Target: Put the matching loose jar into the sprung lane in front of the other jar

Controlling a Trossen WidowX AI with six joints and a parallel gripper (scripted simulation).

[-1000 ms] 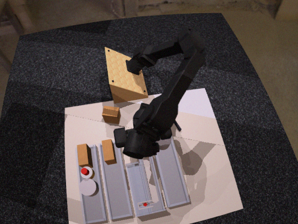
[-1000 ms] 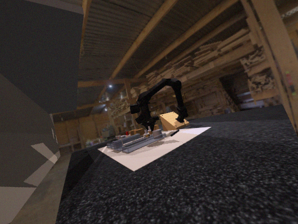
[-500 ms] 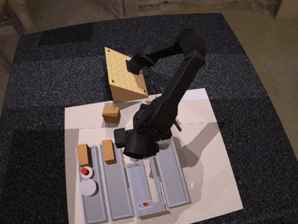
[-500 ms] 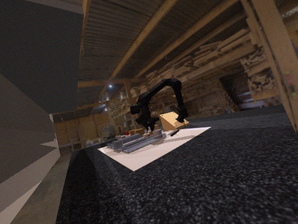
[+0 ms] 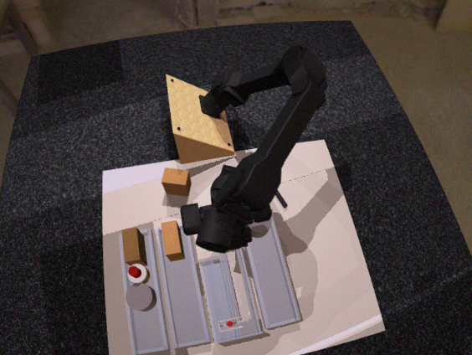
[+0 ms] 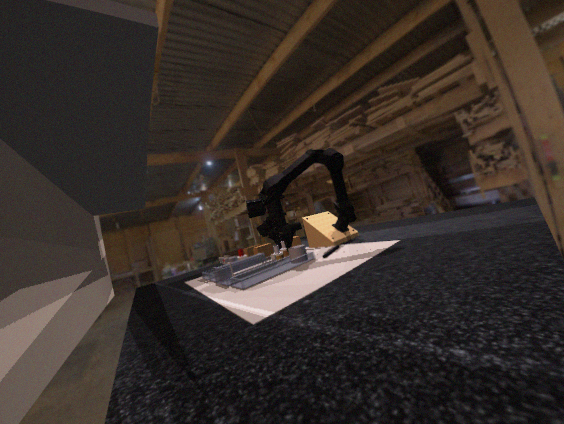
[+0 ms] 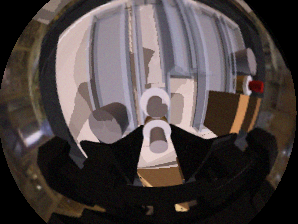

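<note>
My gripper tip is now 130 mm past the tan cube and 100 mm to the left of it. Round my gripper tip: black stick: 90 mm behind, 140 mm to the left, 30 mm below; sprung lane: 140 mm ahead, 20 mm to the right, 20 mm below; red dot: 220 mm ahead, 30 mm to the right, 30 mm above.
</note>
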